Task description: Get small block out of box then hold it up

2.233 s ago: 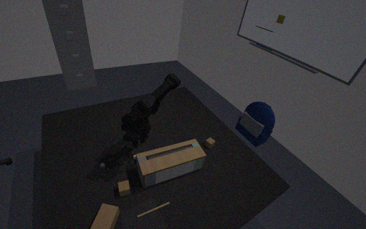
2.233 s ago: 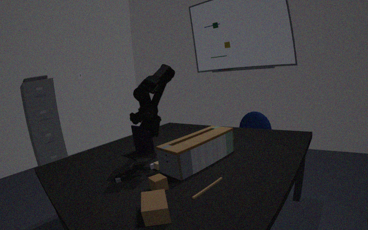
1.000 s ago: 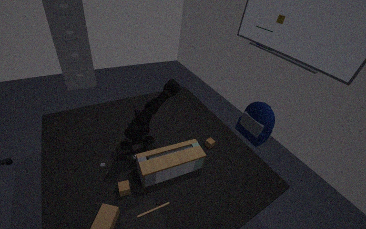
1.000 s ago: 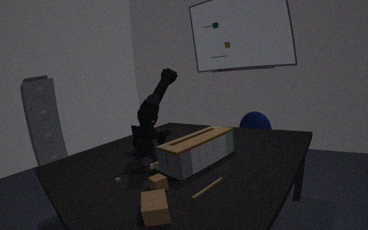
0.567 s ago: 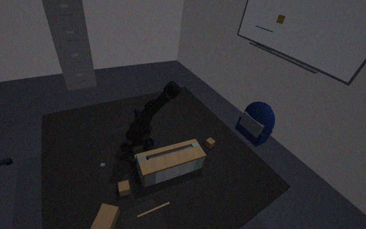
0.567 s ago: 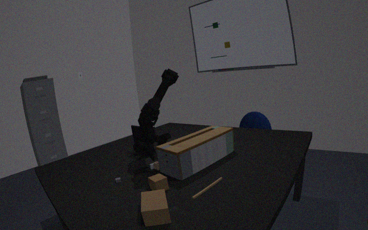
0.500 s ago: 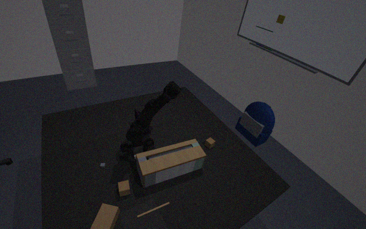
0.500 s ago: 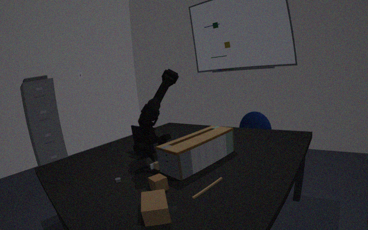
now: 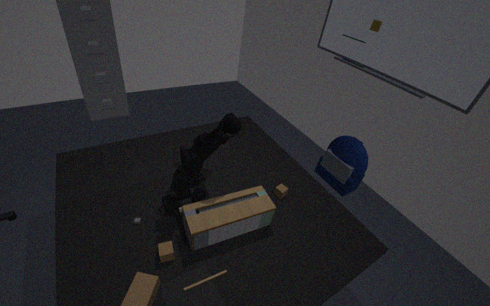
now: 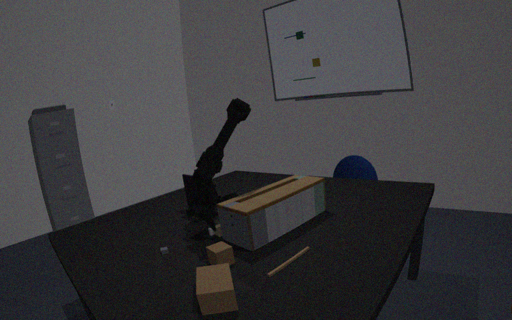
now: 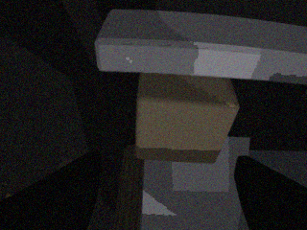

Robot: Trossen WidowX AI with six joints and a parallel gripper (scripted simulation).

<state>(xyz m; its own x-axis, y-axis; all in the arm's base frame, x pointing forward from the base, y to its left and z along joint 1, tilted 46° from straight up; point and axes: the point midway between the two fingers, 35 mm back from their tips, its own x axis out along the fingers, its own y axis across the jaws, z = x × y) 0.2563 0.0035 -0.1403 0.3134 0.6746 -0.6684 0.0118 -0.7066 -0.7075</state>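
My gripper tip is now 20 mm past the tan block and 10 mm above it. Also, from my gripper tip: thin stick 300 mm ahead, 30 mm below; then tan box 280 mm ahead, 230 mm to the right; then tan cube 150 mm ahead, 120 mm to the right.
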